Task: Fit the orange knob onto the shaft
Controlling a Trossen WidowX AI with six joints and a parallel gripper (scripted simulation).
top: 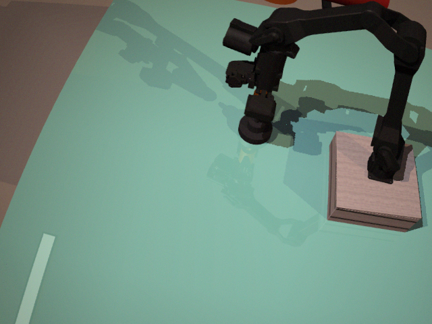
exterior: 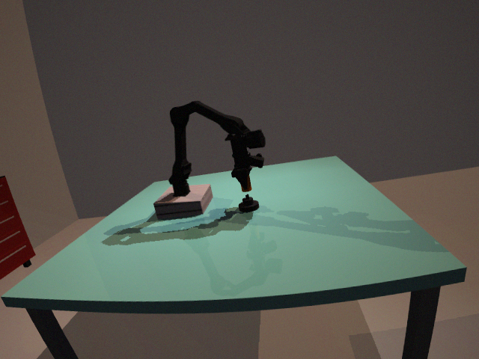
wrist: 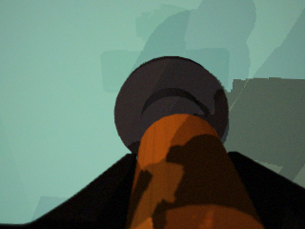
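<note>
Right now the dark round pedestal is 6 cm below my gripper tip. From my gripper tip the other things lie so: orange knob (2 cm above).
</note>
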